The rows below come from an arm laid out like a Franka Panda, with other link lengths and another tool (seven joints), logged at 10 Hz.
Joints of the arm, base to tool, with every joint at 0 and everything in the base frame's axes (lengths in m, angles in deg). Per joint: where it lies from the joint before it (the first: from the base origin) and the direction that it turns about. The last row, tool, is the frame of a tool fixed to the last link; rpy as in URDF.
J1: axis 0 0 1 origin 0 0 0.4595
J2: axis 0 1 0 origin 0 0 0
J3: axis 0 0 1 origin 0 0 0.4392
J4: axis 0 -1 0 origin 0.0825 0 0
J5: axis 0 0 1 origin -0.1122 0 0.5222
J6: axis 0 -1 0 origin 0 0 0
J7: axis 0 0 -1 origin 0.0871 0 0
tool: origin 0.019 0.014 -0.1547 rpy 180 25.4 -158.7
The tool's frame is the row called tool.
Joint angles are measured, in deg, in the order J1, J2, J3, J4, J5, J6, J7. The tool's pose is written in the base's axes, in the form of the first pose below.
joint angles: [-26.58 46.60 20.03 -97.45 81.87 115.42 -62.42]
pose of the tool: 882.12 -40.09 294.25 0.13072 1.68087 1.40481
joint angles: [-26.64 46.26 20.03 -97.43 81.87 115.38 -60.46]
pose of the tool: 883.56 -41.75 298.75 0.16074 1.69254 1.41231
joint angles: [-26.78 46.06 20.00 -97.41 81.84 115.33 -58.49]
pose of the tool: 884.47 -44.79 301.11 0.19415 1.70514 1.41960
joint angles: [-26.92 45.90 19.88 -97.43 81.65 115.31 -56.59]
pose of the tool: 884.62 -48.69 301.94 0.22560 1.72049 1.42474
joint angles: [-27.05 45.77 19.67 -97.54 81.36 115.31 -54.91]
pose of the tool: 883.74 -53.12 301.08 0.25375 1.73737 1.42750
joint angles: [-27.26 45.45 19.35 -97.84 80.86 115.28 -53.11]
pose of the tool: 881.39 -59.47 300.58 0.28178 1.75843 1.42778
